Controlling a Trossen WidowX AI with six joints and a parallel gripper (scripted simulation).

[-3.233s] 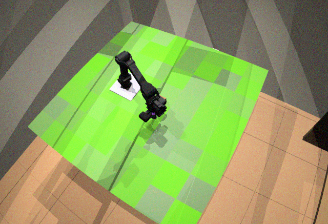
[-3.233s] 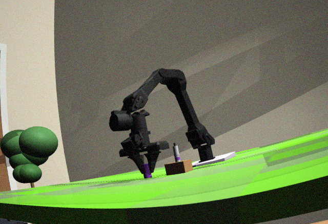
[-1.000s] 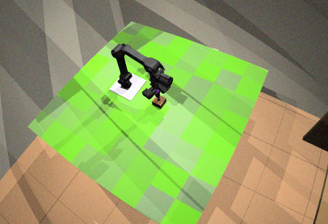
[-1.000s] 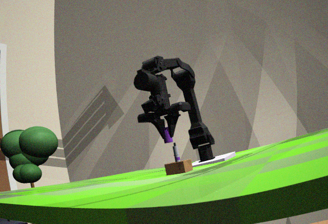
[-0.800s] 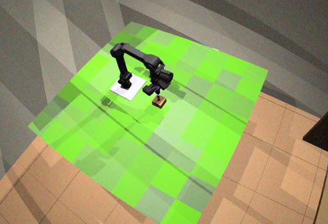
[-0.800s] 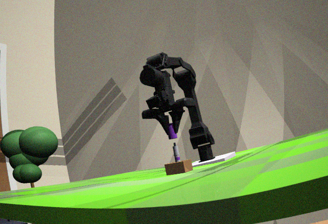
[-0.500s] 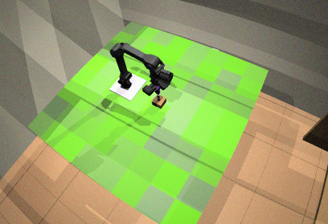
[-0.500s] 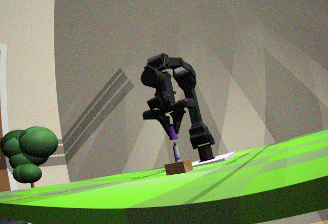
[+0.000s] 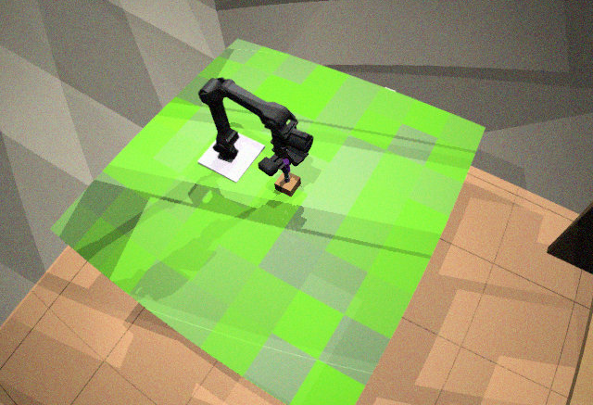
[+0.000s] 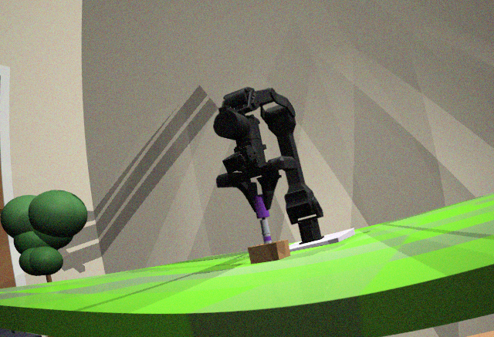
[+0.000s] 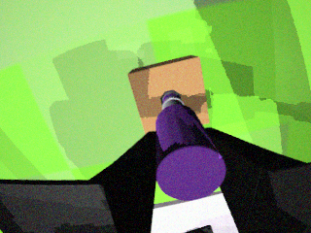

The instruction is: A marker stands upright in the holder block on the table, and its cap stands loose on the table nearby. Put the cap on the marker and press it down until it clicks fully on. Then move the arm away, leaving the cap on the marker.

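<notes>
Now: the brown holder block 10 cm below my gripper tip. The rest, counted from my gripper tip: purple cap 1 cm above.
</notes>
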